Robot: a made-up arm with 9 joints.
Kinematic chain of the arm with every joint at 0, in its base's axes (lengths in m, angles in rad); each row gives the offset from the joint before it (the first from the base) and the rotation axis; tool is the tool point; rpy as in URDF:
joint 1: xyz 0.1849 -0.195 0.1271 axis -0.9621 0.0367 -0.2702
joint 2: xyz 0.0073 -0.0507 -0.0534 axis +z
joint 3: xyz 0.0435 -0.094 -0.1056 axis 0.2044 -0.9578 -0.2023
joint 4: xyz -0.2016 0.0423 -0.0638 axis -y
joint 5: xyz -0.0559 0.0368 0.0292 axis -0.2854 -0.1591 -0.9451
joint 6: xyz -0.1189 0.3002 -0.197 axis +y
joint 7: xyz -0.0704 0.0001 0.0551 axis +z
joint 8: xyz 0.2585 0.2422 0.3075 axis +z
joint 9: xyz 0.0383 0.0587 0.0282 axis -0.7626 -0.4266 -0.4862
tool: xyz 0.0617 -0.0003 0.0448 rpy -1.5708 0 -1.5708
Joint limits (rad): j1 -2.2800..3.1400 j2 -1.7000..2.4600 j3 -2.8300..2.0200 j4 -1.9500..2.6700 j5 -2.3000..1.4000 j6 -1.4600..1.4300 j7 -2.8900..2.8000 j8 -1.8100..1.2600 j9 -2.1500..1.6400
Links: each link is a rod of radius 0.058 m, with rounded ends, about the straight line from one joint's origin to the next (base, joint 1, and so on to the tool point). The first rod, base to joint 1, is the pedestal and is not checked.
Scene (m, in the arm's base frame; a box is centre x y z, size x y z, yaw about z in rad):
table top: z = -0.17
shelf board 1: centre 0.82 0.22 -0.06 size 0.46 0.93 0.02 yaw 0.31
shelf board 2: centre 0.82 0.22 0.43 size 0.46 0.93 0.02 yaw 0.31
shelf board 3: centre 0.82 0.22 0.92 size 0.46 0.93 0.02 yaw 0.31
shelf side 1: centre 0.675 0.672 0.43 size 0.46 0.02 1 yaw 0.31
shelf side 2: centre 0.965 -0.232 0.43 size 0.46 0.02 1 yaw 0.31
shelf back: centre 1.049 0.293 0.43 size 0.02 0.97 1 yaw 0.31
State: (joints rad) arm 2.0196 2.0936 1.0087 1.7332 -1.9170 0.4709 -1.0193 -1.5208 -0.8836
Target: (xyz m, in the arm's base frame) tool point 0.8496 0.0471 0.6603
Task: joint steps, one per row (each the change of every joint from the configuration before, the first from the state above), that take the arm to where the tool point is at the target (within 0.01 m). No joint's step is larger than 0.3 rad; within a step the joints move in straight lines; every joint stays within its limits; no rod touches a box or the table.
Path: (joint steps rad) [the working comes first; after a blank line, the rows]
Joints at the target: 3.0073 -0.2001 1.6002 1.9617 -2.3000 1.4300 0.0144 -0.9121 -0.9927
Straight joint move there: touches shelf side 2.

1: 0.1245 -0.2956 0.0063 0.0530 -0.0426 0.0566 0.0281 0.0243 -0.0142
2: 0.1245 -0.2956 0.0062 0.0531 -0.0425 0.0566 0.0281 0.0242 -0.0142
3: 0.1245 -0.2957 0.0063 0.0530 -0.0426 0.0566 0.0281 0.0243 -0.0142
4: 0.1245 -0.2956 0.0062 0.0530 -0.0425 0.0567 0.0281 0.0243 -0.0142
5: 0.1244 -0.2956 0.0063 0.0531 -0.0426 0.0566 0.0280 0.0243 -0.0143
6: 0.1245 -0.2956 0.0063 0.0530 -0.0425 0.0566 0.0281 0.0242 -0.0142
7: 0.1245 -0.2956 0.0062 0.0530 -0.0426 0.0566 0.0281 0.0243 -0.0142
8: 0.1245 -0.2956 0.0063 0.0531 -0.0425 0.0566 0.0281 0.0243 -0.0142
9: 0.1245 -0.2957 0.0063 0.0530 -0.0426 0.0566 0.0281 0.0243 -0.0142
10: -0.0442 0.1223 0.1783 -0.0829 0.0000 0.1499 0.2603 0.1300 0.0063
11: -0.0442 0.1223 0.1784 -0.0830 0.0000 0.1498 0.2603 0.1301 0.0063
12: -0.0443 0.1223 0.1784 -0.0829 0.0000 0.1499 0.2603 0.1301 0.0062

